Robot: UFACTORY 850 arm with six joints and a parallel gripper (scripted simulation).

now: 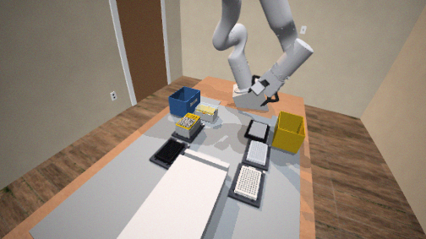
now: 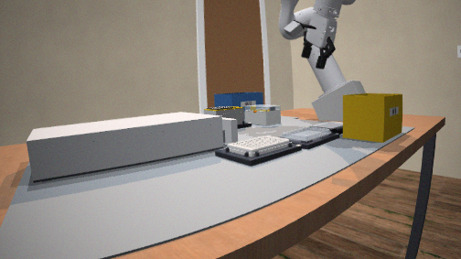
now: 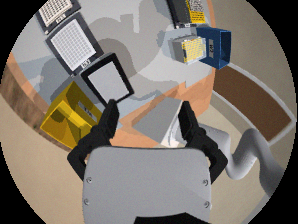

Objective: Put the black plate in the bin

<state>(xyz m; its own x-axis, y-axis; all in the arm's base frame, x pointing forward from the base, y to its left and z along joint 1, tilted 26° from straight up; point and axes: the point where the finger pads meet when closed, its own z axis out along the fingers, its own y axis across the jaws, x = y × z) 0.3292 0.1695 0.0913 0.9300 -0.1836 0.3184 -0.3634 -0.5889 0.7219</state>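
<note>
The black plate is 32 cm ahead of my hand, 30 cm to the right of it and 21 cm below it. Also, from my hand: white plate: 32 cm ahead, 21 cm below, 7 cm to the left; then yellow-topped tip box: 32 cm to the right, 17 cm below, 13 cm ahead; then yellow waste bin W1: 20 cm to the left, 19 cm below, 4 cm behind.
</note>
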